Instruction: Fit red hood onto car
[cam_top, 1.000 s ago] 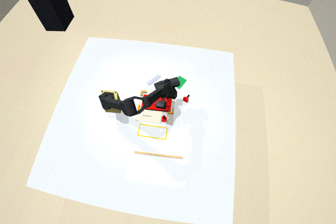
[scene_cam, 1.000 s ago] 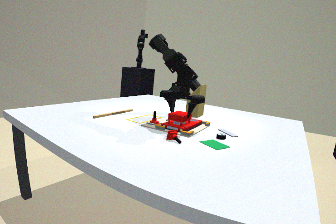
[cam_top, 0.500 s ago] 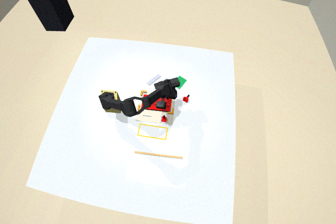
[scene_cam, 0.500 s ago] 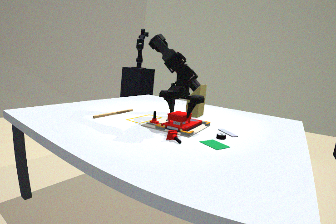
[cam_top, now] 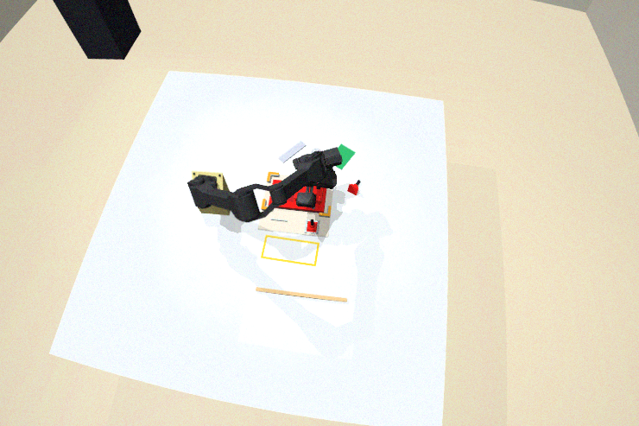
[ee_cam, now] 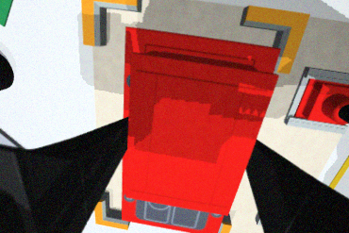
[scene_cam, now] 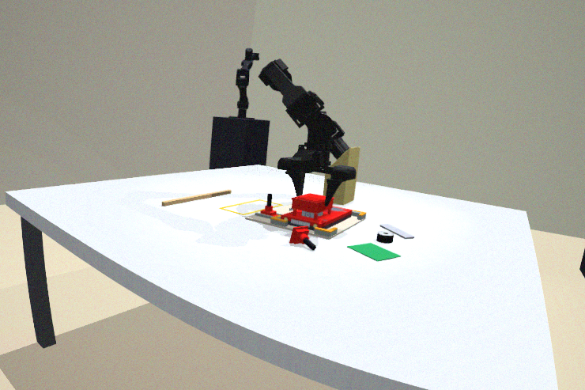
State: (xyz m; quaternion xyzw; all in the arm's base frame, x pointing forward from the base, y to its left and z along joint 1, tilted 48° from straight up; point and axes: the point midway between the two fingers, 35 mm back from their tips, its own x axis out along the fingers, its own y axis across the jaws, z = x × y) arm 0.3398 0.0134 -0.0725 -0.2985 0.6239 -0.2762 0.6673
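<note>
Now: gripper tip right at the red hood. The rest, counted from my gripper tip: grey strip (100 mm behind, 200 mm to the left, 50 mm below); grey engine block (10 mm to the left, 30 mm below); jig (40 mm behind, 10 mm to the right, 40 mm below).
</note>
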